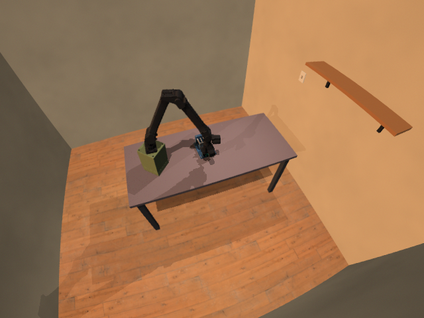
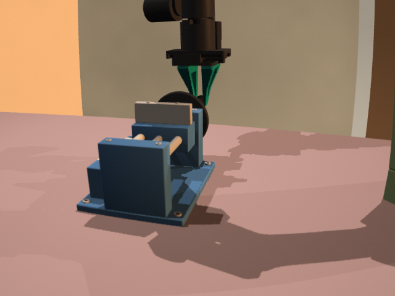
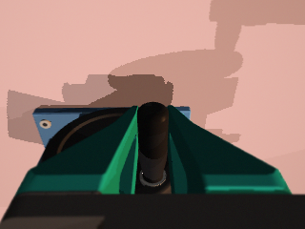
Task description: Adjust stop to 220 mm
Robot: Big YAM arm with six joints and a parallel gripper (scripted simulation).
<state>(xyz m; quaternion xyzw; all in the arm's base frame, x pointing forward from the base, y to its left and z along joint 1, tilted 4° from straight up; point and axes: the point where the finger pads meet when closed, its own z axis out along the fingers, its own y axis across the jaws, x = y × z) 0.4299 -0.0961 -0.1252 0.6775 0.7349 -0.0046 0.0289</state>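
The grey stop plate is 30 mm ahead of my hand, 130 mm to the left of it and 10 mm below it. The rest, counted from my hand: black crank handle: 10 mm to the left.
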